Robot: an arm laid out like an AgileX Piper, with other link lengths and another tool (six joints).
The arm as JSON. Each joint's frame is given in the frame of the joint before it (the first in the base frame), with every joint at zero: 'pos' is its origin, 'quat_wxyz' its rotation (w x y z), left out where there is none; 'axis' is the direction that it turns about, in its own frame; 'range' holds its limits. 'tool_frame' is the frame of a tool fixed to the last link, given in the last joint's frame.
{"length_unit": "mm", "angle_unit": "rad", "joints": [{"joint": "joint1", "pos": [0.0, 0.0, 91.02], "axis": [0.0, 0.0, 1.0], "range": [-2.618, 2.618]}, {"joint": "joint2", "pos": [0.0, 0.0, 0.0], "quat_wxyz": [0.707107, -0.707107, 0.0, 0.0], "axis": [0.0, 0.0, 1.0], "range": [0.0, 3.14]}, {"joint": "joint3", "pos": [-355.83, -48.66, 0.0], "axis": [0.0, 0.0, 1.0], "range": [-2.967, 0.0]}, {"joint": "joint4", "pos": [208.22, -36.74, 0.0], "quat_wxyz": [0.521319, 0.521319, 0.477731, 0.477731], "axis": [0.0, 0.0, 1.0], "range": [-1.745, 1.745]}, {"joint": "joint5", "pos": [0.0, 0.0, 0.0], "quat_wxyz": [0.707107, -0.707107, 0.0, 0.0], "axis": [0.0, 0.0, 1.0], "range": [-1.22, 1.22]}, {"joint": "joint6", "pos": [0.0, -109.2, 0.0], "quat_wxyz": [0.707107, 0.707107, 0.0, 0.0], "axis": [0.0, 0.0, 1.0], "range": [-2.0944, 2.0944]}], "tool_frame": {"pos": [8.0, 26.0, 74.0], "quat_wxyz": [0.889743, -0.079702, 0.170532, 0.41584]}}
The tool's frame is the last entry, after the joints.
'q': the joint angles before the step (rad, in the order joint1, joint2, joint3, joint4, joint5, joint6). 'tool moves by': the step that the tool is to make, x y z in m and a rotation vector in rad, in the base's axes. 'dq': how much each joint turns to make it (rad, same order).
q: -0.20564 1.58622 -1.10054 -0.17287 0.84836 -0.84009
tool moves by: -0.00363 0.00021 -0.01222 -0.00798 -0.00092 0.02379
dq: 0.00001 0.00001 0.06239 -0.01058 -0.06717 -0.00914
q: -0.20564 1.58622 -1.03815 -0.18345 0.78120 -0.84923
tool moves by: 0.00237 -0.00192 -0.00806 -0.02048 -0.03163 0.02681
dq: 0.00001 0.00000 0.04958 -0.02391 -0.08649 -0.00087
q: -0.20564 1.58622 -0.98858 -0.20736 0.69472 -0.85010
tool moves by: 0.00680 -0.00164 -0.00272 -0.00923 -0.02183 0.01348
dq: -0.00001 0.01148 0.00517 -0.00962 -0.04099 -0.00133
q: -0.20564 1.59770 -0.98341 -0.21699 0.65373 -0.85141
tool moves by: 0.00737 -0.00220 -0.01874 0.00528 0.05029 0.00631
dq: -0.00001 0.06471 -0.00001 -0.00844 -0.01462 0.00095
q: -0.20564 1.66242 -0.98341 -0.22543 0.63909 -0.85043
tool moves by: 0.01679 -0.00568 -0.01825 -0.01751 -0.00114 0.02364
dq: -0.00001 0.06836 -0.00001 -0.04034 -0.07310 0.01548
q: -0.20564 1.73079 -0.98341 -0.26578 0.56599 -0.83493
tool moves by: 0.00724 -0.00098 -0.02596 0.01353 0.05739 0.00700
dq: 0.00001 0.08204 0.00001 -0.00335 -0.02396 0.00002
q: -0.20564 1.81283 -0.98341 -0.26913 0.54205 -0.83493
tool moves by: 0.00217 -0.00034 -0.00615 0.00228 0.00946 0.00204
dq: -0.00001 0.01942 0.00001 -0.00278 -0.00981 0.00187
